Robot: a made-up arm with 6 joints.
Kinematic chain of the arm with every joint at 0, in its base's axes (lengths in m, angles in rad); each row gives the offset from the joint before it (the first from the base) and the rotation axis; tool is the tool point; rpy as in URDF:
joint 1: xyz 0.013 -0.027 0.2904 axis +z
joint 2: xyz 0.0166 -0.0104 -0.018 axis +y
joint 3: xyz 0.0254 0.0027 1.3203 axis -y
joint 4: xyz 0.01 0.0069 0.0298 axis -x
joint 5: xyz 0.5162 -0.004 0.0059 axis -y
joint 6: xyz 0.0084 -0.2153 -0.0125 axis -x
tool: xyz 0.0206 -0.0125 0.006 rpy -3.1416 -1.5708 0
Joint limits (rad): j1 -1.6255..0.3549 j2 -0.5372..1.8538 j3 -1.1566..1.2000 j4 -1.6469..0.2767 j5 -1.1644..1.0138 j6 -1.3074..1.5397
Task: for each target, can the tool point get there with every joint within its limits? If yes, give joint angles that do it. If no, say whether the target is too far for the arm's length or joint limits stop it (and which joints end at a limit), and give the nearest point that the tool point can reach.
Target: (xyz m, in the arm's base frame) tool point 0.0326 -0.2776 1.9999
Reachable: yes | joints -0.2905 -0.2069 0.6902 0.0607 -0.7554 -0.7394
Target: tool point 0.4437 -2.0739 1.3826
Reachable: no: too far | nearest point 0.3613 -1.6822 1.1685 | short by 0.454 m
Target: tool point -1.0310 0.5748 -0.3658
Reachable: no: joint limits stop it (at a limit: joint 1, joint 2, joint 3) | nearest point -0.2566 -0.7362 -0.2185 | short by 1.530 m
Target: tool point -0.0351 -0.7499 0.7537
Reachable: yes | joints -1.4263 0.6478 -0.9101 -0.8759 0.1718 0.9937
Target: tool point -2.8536 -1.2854 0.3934
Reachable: no: too far | nearest point -0.2993 -1.4253 0.3934 | short by 2.558 m
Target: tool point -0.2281 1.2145 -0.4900
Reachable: no: joint limits stop it (at a limit: joint 1, joint 2, joint 4, joint 6) | nearest point 0.6850 0.2694 -0.3081 | short by 1.327 m
